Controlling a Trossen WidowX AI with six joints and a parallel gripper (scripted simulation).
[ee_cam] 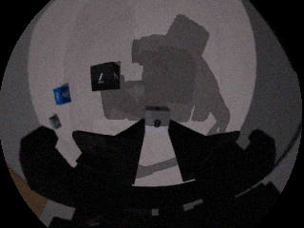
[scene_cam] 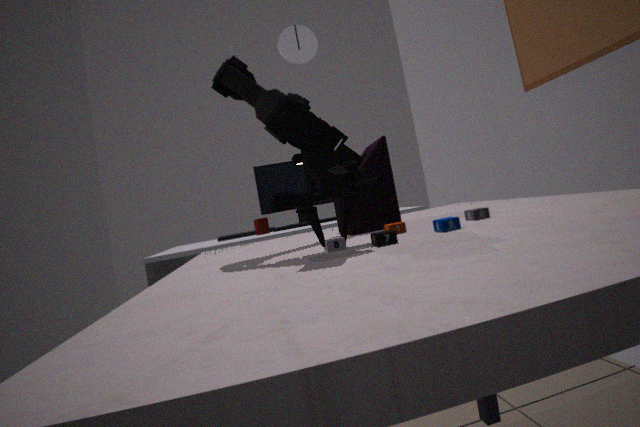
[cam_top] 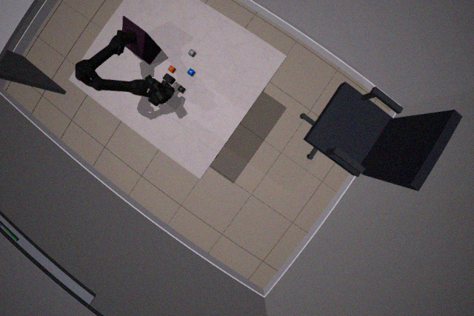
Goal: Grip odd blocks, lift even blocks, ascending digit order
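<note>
Right now the black block is 70 mm ahead of my gripper tip and 60 mm to the left of it. From my gripper tip the other things lie so: light grey block right at my gripper tip; blue block 180 mm to the left, 70 mm ahead; orange block 140 mm to the left, 50 mm behind.
</note>
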